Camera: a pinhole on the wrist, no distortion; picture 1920 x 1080 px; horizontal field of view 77.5 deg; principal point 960.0 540.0 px. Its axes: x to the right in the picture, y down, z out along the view. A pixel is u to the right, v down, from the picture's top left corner.
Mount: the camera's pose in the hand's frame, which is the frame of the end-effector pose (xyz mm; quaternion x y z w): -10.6 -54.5 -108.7 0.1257 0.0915 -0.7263 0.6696
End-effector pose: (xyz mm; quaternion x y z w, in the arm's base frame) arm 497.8 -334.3 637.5 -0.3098 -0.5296 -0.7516 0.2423
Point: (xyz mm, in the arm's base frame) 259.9 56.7 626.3
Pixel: 1189 1019
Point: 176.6 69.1 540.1
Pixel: 1484 1019
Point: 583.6 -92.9 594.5
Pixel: 574 263
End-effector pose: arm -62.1 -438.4 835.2 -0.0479 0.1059 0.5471 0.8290
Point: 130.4 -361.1 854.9
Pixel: outside the picture
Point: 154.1 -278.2 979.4
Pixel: outside the picture
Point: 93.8 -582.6 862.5
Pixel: 1699 194
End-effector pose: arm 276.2 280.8 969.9 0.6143 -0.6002 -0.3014 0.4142
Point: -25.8 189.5 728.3
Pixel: 605 689
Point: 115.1 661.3 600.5
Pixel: outside the picture
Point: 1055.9 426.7 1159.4
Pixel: behind the camera
